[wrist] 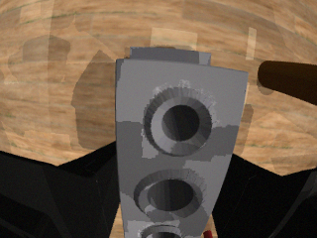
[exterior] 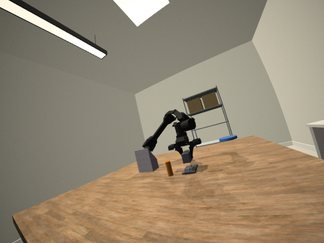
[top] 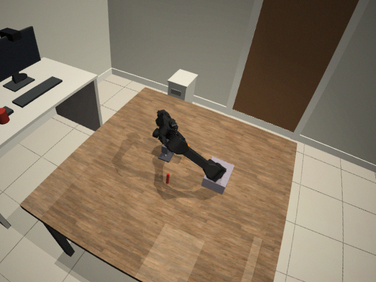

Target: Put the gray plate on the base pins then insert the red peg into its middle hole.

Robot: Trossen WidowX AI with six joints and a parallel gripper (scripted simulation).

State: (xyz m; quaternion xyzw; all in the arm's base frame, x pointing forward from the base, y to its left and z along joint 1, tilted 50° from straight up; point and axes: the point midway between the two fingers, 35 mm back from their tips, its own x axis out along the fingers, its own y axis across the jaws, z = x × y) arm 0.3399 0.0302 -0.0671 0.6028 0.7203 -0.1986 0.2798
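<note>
My gripper tip is 30 mm below the gray plate. Also, from my gripper tip: orange cylinder 100 mm behind, 70 mm to the right, 20 mm below; then dark base 50 mm below; then red peg 120 mm behind, 180 mm to the left, 20 mm below.
</note>
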